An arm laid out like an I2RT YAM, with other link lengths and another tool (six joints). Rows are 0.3 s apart.
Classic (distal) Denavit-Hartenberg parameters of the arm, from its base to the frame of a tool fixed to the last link. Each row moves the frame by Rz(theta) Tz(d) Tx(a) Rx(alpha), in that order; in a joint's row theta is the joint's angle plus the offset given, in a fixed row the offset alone. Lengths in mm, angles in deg.
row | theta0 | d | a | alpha
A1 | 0 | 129.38 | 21.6 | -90
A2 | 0 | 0 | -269.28 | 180
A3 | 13.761 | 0 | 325.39 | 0
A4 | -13.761 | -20.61 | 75.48 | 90
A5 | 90 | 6.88 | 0 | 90
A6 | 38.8 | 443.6 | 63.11 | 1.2
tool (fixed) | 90 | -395.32 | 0 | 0
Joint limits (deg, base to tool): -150..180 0..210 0..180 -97..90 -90..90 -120..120
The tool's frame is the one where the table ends.
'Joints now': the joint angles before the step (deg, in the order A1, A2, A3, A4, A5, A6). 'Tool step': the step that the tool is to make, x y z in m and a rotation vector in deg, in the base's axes. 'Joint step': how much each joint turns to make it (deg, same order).
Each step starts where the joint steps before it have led.
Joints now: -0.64, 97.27, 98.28, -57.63, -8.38, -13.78
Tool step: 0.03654, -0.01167, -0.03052, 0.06, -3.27, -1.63
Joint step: -1.47, 5.16, 0.00, 8.46, -0.02, 0.21
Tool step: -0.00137, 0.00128, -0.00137, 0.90, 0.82, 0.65
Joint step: 0.02, 0.00, 0.00, -0.85, -1.07, 0.01
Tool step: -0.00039, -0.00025, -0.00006, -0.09, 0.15, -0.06
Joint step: -0.02, 0.00, 0.00, -0.15, 0.10, -0.02
